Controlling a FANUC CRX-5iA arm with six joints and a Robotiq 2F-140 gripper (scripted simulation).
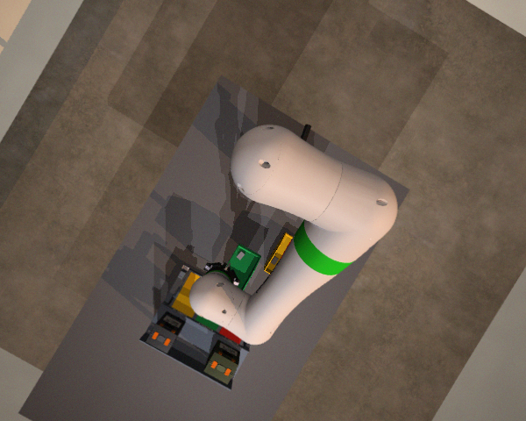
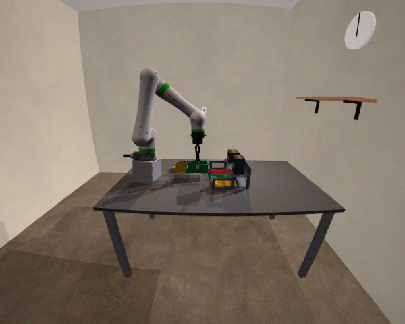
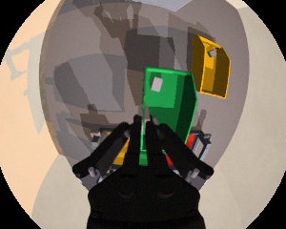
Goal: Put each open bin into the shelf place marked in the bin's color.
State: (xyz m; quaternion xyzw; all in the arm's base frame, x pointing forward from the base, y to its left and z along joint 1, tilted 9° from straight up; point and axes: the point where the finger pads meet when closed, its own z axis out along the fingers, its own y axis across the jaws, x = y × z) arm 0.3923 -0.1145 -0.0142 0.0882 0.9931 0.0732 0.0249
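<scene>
Right now the green bin is 50 mm to the left of my hand and 40 mm below it. From my hand the other things lie so: yellow-marked place (190 mm ahead, 100 mm to the right, 130 mm below); red mark (230 mm ahead, 120 mm to the left, 130 mm below); yellow bin (90 mm behind, 210 mm to the left, 100 mm below).
</scene>
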